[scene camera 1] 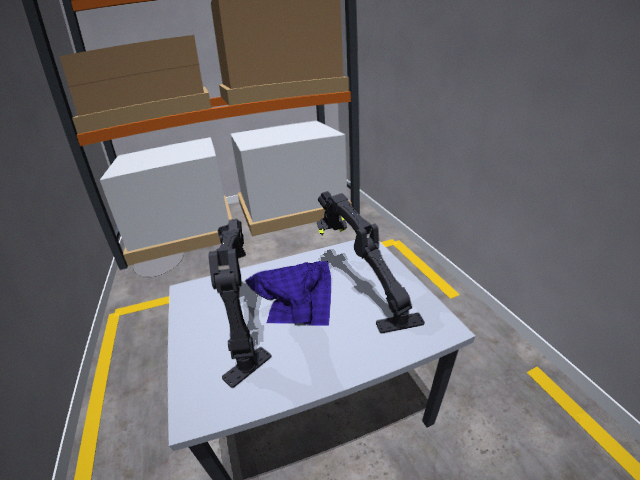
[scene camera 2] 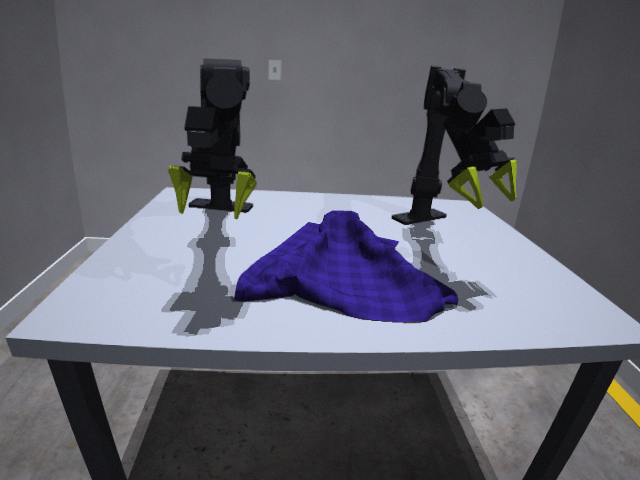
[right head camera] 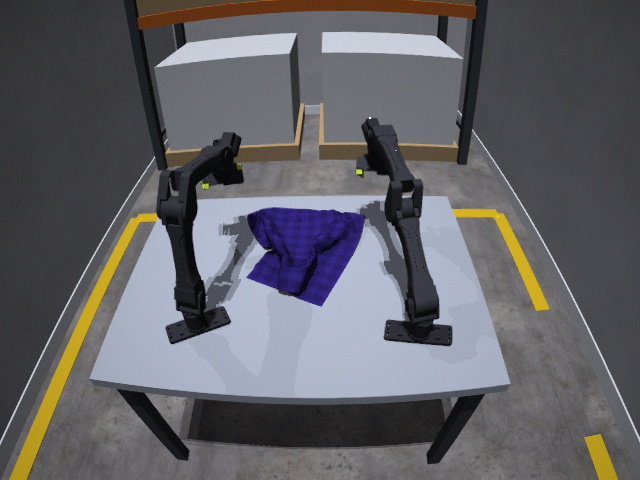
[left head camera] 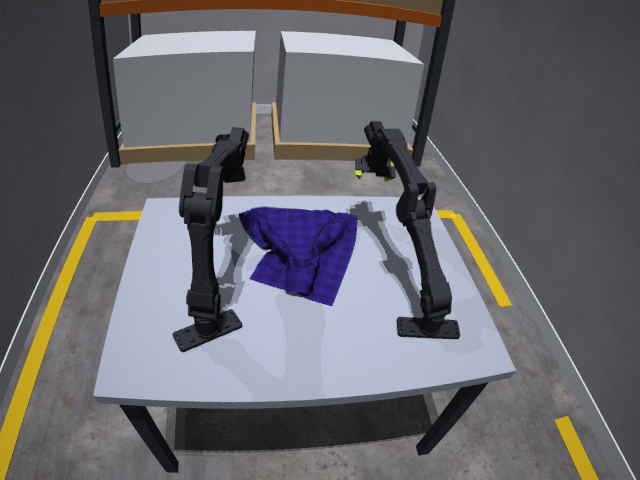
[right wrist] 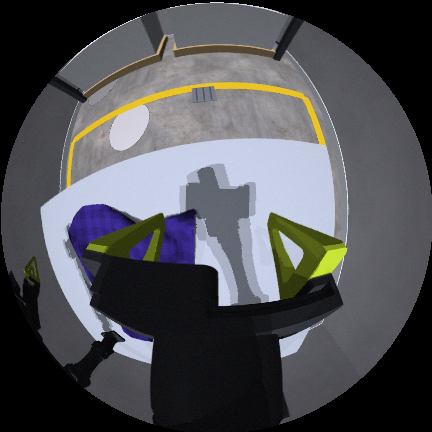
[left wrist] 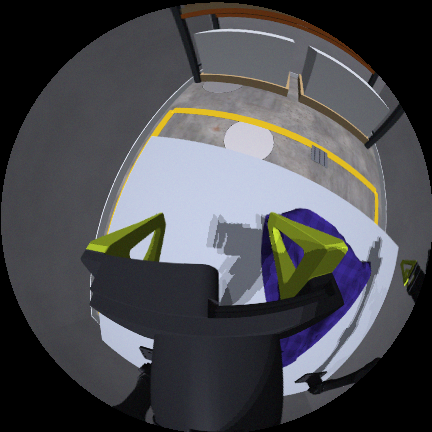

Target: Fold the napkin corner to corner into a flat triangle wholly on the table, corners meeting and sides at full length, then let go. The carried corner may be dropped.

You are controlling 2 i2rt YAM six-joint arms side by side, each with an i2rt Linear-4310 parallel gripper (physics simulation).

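The purple checked napkin [left head camera: 305, 237] [right head camera: 305, 237] [scene camera 1: 302, 289] [scene camera 2: 356, 273] lies rumpled on the table [left head camera: 170, 372] [scene camera 2: 129, 330]. Raised folds run toward the near edge, where a bulging part stands up off the table; two flat parts stick out on either side of it. My left gripper [scene camera 2: 497, 202] [left wrist: 216, 217] is open and empty, above the table beside the napkin, whose edge shows behind one finger in the left wrist view. My right gripper [scene camera 2: 209, 214] [right wrist: 215, 218] is open and empty, above the table on the napkin's other side. Neither touches the napkin.
Both arm bases [left head camera: 206, 330] [left head camera: 428, 328] stand on the near part of the table, either side of the napkin. A rack [scene camera 1: 356, 155] with large white boxes [scene camera 1: 165, 201] [scene camera 1: 294, 175] on pallets stands beyond the table. Yellow lines [left head camera: 51, 310] mark the floor around it.
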